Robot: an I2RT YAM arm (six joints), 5 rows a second.
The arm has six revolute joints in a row. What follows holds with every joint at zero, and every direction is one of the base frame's.
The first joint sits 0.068 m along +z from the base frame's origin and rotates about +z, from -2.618 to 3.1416 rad.
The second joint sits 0.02 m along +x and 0.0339 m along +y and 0.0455 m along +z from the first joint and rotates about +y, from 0 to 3.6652 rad.
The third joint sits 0.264 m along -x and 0.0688 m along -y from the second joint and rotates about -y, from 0 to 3.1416 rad.
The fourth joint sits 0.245 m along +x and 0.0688 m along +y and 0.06 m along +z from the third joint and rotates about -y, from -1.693 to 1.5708 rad.
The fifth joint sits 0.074 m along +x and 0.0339 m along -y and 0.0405 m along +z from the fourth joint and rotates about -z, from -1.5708 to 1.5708 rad.
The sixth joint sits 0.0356 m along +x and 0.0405 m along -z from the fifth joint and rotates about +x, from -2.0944 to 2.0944 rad.
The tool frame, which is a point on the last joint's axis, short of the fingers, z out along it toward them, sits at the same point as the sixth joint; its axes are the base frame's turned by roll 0, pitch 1.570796 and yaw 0 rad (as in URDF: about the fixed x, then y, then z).
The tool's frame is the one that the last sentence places.
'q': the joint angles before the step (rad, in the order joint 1, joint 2, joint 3, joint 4, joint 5, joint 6). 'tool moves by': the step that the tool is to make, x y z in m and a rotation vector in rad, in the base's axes. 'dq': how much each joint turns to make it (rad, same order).
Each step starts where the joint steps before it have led.
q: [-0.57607, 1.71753, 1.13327, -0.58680, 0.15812, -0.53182]
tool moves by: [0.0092, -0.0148, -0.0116, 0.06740, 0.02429, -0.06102]
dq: [-0.02349, 0.09308, 0.07530, -0.04717, -0.02629, 0.05086]
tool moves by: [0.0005, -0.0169, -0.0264, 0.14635, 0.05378, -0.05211]
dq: [-0.04550, 0.11758, 0.06104, -0.07523, -0.08258, 0.02981]
